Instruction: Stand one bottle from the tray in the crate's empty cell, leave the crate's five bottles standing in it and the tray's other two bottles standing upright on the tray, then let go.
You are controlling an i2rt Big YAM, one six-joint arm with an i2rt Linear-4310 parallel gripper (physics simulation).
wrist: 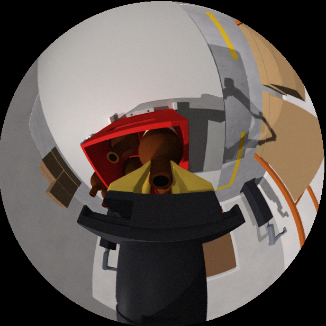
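My gripper (160, 164) is shut on the neck of a brown bottle (160, 145), whose mouth faces me. The held bottle is over or inside the right part of the red crate (140, 123); its base is hidden, so I cannot tell whether it touches the crate's floor. Another brown bottle (114, 156) stands in the crate's left part, and part of a further bottle (131, 165) shows beside the left finger. The crate's near part is hidden by the fingers. Outside the crate at the left, a brown bottle (94, 186) shows, with a piece of another just beside my gripper's body. The tray cannot be made out.
The crate stands on a pale table top (130, 60). Small metal pieces (113, 118) show along the crate's far side. A black device with a grey handle (257, 202) is at the right. Cardboard boxes (295, 145) (62, 185) and an orange rail (286, 192) lie farther out.
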